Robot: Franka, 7 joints.
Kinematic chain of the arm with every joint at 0, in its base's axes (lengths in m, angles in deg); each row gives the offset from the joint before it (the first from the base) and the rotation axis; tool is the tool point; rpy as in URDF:
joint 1: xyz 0 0 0.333 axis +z
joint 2: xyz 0 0 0 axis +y
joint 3: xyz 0 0 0.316 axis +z
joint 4: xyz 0.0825 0 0 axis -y
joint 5: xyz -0.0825 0 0.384 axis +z
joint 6: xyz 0 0 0 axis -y
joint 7: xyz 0.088 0 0 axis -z
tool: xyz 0 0 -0.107 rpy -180 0 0
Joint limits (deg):
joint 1: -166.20..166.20
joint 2: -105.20..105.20
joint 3: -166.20..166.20
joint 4: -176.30..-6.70
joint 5: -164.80..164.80
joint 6: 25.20..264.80
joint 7: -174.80..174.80
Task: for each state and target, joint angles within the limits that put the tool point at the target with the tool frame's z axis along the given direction. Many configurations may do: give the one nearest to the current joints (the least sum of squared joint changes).
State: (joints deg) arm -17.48 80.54 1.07 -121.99 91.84 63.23 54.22
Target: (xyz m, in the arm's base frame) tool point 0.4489 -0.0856 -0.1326 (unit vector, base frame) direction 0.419 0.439 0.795
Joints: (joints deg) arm -34.33 96.55 6.30 -82.11 98.93 43.74 54.22
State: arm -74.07 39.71 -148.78 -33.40 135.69 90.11 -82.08
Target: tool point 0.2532 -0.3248 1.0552 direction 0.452 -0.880 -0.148
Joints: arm -41.39 31.28 -157.95 -13.86 137.91 100.48 -82.08
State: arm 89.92 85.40 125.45 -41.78 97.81 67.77 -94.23
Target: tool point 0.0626 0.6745 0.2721 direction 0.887 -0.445 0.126
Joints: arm 54.19 105.20 94.22 -75.42 146.79 25.37 -94.23
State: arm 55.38 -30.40 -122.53 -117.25 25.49 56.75 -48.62
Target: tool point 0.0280 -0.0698 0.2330 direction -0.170 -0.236 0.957
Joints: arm 70.62 -55.76 -166.20 -165.67 9.55 25.55 -48.62
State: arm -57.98 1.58 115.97 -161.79 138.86 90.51 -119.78
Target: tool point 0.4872 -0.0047 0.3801 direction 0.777 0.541 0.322
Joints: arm -78.44 -19.29 70.44 -146.70 148.38 92.70 -119.78
